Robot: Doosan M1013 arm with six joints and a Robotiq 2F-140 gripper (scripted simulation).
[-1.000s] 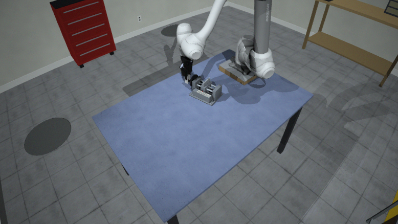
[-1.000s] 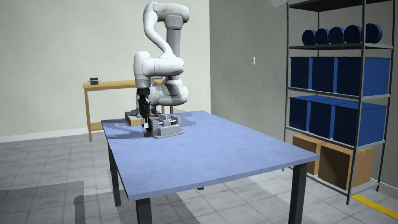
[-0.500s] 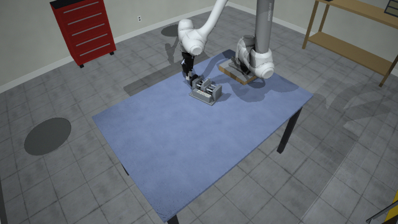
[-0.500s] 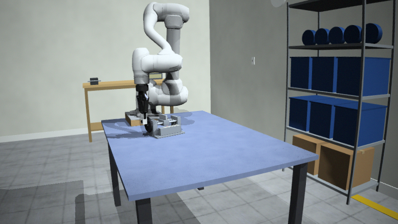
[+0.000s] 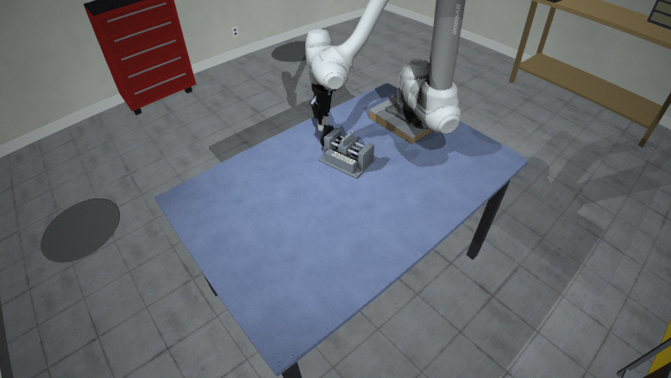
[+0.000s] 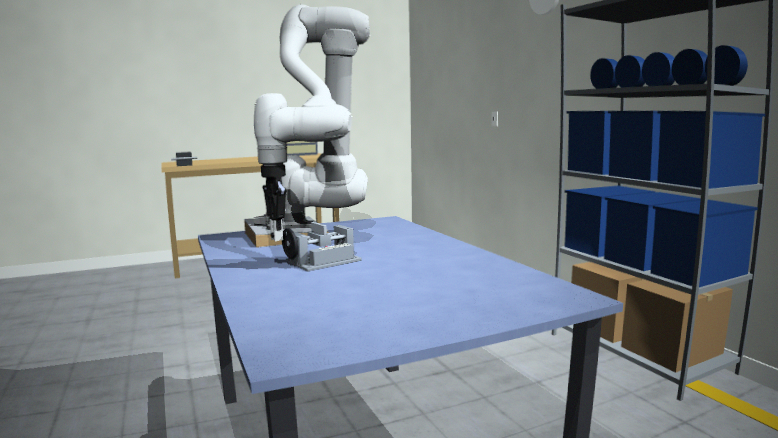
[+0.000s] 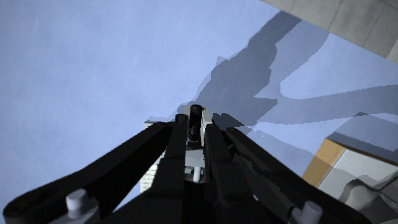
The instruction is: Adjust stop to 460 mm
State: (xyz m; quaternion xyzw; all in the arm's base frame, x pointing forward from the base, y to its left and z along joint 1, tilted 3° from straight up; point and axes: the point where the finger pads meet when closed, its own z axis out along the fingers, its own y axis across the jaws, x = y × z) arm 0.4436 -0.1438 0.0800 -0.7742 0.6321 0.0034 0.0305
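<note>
Now: the grey stop block 15 cm to the left of my hand and 3 cm below it. Also, from my hand: black handwheel: 2 cm to the left, 2 cm below.
</note>
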